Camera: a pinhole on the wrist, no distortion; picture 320 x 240 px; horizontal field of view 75.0 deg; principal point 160.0 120.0 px. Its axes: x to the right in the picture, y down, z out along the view. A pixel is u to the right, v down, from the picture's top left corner.
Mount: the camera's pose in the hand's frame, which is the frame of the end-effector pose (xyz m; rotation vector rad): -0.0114 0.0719 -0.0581 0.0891 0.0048 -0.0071
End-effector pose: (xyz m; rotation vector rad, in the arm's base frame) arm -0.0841 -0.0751 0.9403 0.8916 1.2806 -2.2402
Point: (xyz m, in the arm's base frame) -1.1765 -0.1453 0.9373
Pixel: outside the picture
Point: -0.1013 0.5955 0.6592
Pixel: behind the camera
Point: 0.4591 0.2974 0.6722
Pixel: behind the camera
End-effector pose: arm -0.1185 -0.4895 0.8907 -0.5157 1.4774 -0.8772
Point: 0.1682 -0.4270 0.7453
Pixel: 172.7 230.6
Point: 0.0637 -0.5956 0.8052
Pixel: 261.2 109.7
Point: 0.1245 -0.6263 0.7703
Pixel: 266.4 128.5
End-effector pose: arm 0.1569 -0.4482 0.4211 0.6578 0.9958 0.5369
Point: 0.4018 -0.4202 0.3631
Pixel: 300.6 40.3
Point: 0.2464 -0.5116 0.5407
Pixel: 95.9 96.8
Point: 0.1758 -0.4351 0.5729
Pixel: 59.0 211.2
